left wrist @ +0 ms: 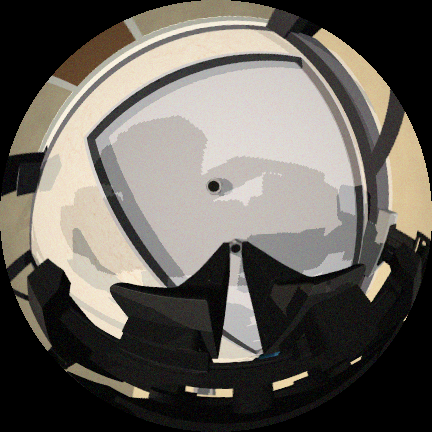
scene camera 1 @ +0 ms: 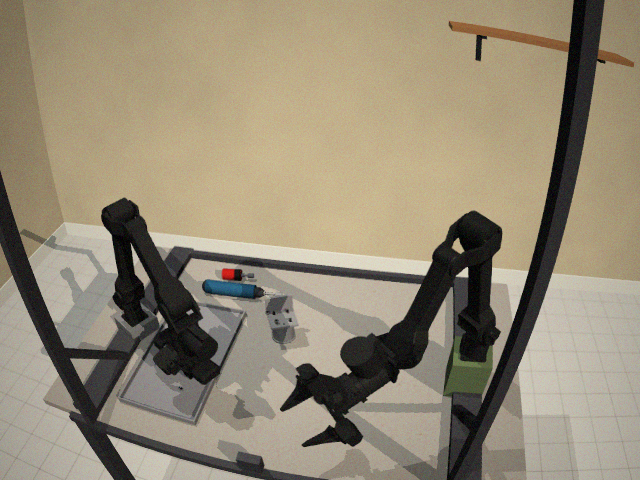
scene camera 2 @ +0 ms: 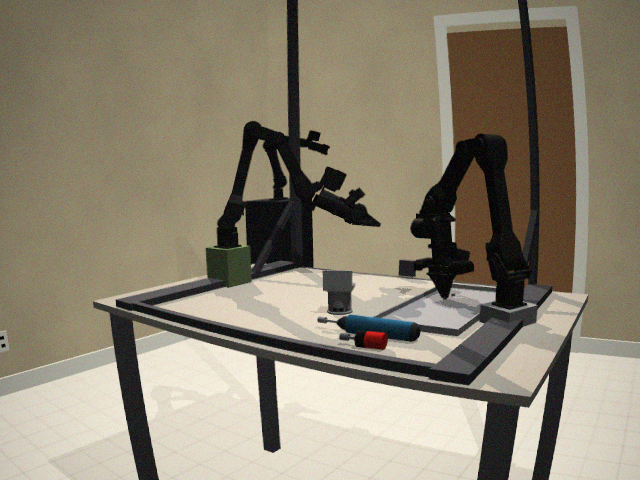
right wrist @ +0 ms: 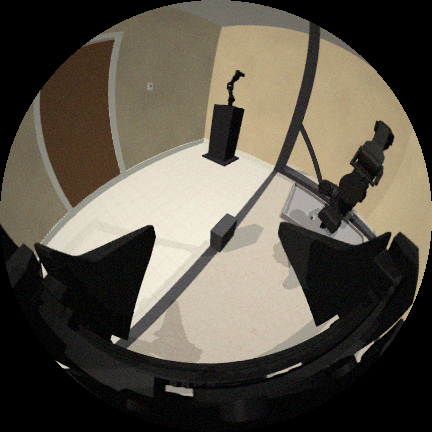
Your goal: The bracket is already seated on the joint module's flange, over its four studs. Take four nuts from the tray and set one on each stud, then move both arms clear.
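Where they show: left gripper, fingertip midpoint: point(left wrist: 234, 247) point(scene camera 1: 189, 377) point(scene camera 2: 444, 297) point(right wrist: 321, 226); right gripper, fingertip midpoint: point(scene camera 1: 291, 428) point(scene camera 2: 378, 225) point(right wrist: 217, 230); left arm's base, origin of the base link: point(left wrist: 387, 243) point(scene camera 1: 134, 316) point(scene camera 2: 509, 304); right arm's base, origin of the base link: point(scene camera 1: 473, 352) point(scene camera 2: 227, 246).
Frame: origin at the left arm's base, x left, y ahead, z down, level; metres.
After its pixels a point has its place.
My left gripper point(scene camera 2: 444, 297) @(y 0.263, x -0.016, z 0.035 m) point(left wrist: 234, 247) @(y 0.263, x -0.016, z 0.035 m) is shut on a small nut point(left wrist: 235, 247) @(y 0.263, x -0.017, z 0.033 m), low at the tray's floor; its tips are hidden in scene camera 1. Another nut point(scene camera 1: 180, 386) @(y 0.275, x -0.059, z 0.033 m) point(scene camera 2: 453, 294) @(y 0.274, x -0.057, z 0.034 m) point(left wrist: 213, 186) @(y 0.278, x -0.059, z 0.033 m) point(right wrist: 313, 217) @(y 0.279, x -0.057, z 0.033 m) lies on the tray point(scene camera 1: 149, 384) @(y 0.204, x -0.113, z 0.038 m) point(scene camera 2: 444, 323) @(y 0.084, x 0.131, z 0.038 m) point(left wrist: 260, 110) @(y 0.245, x -0.117, z 0.038 m). The grey bracket point(scene camera 1: 279, 304) @(y 0.309, x 0.283, z -0.044 m) point(scene camera 2: 337, 280) @(y 0.303, x 0.286, z -0.044 m) sits on the joint module point(scene camera 1: 283, 336) @(y 0.352, x 0.245, z 0.017 m) point(scene camera 2: 339, 303) @(y 0.307, x 0.280, z 0.014 m). Small dark marks show on its face; which are studs, holes or nuts I cannot tell. My right gripper point(scene camera 1: 293, 427) @(y 0.635, x -0.043, z -0.123 m) point(scene camera 2: 379, 224) @(y 0.635, x -0.043, z -0.123 m) point(right wrist: 217, 230) @(y 0.635, x -0.043, z -0.123 m) is open and empty, high above the table.
A blue tool point(scene camera 1: 231, 288) @(y 0.114, x 0.289, z 0.007 m) point(scene camera 2: 382, 327) @(y 0.077, x 0.306, z 0.014 m) and a red-and-black tool point(scene camera 1: 231, 274) @(y 0.057, x 0.341, z 0.015 m) point(scene camera 2: 372, 339) @(y 0.032, x 0.359, z 0.018 m) lie near the bracket, in front of it in scene camera 2. A dark frame borders the table, with a small dark block point(scene camera 1: 249, 460) @(y 0.576, x -0.116, z -0.013 m) point(right wrist: 223, 232) @(y 0.580, x -0.097, z -0.015 m) on one edge. The right arm stands on a green block point(scene camera 1: 469, 374) @(y 0.828, x 0.350, z -0.046 m) point(scene camera 2: 228, 265) @(y 0.743, x 0.417, z -0.025 m).
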